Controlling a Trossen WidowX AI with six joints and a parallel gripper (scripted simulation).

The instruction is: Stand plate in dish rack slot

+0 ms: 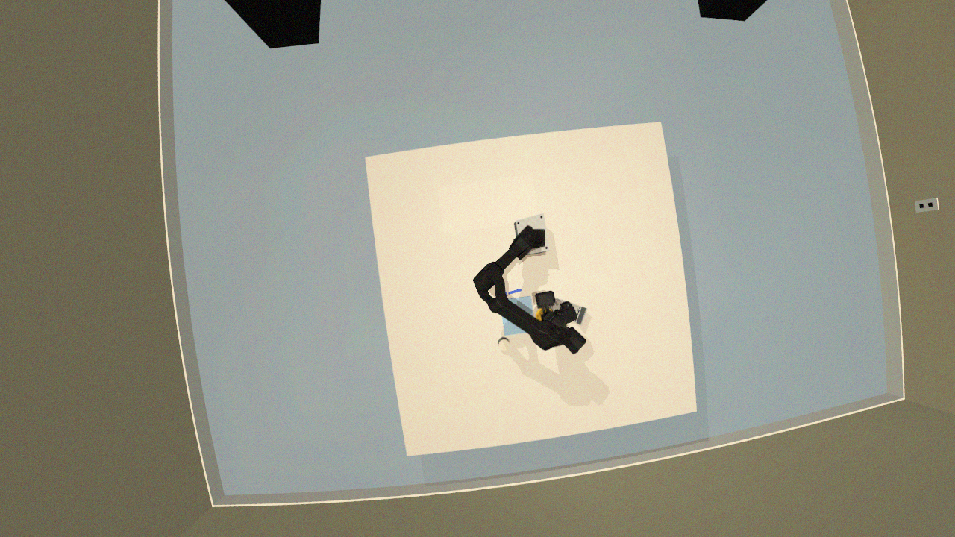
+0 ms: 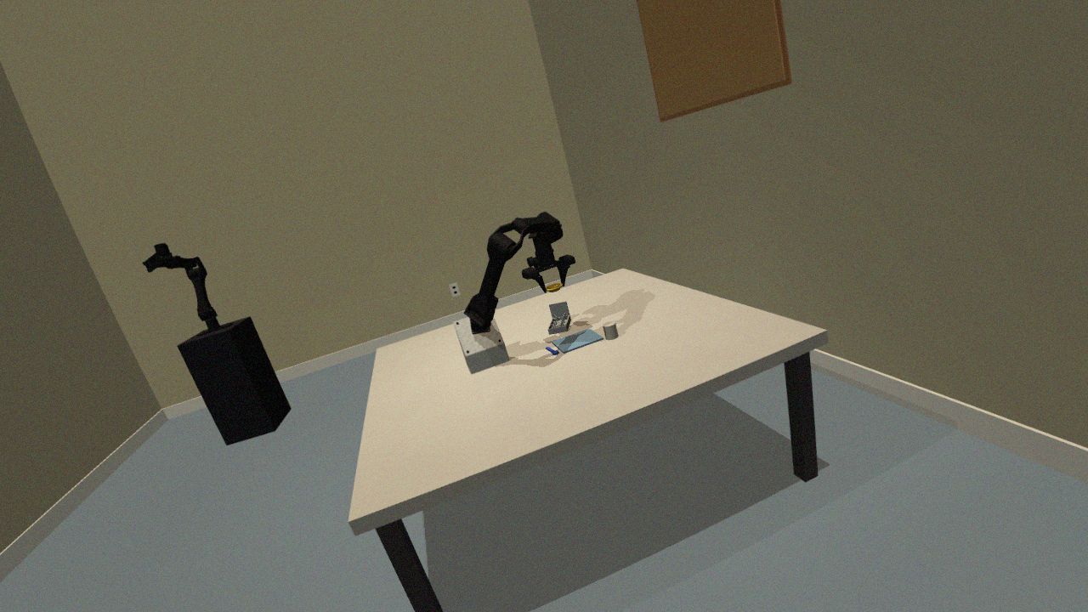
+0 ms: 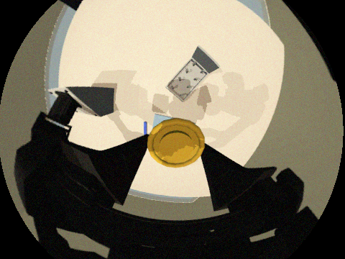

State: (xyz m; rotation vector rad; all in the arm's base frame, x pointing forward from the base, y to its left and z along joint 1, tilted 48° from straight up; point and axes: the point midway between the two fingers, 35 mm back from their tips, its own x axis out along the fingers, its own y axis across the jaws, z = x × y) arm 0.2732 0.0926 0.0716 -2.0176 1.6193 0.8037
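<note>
Right now my gripper tip is 12 cm to the right of the grey dish rack and 16 cm above it. From my gripper tip the other things lie so: yellow plate 1 cm above; light blue mat 2 cm ahead, 8 cm to the right, 18 cm below; blue utensil 7 cm behind, 11 cm to the right, 18 cm below.
</note>
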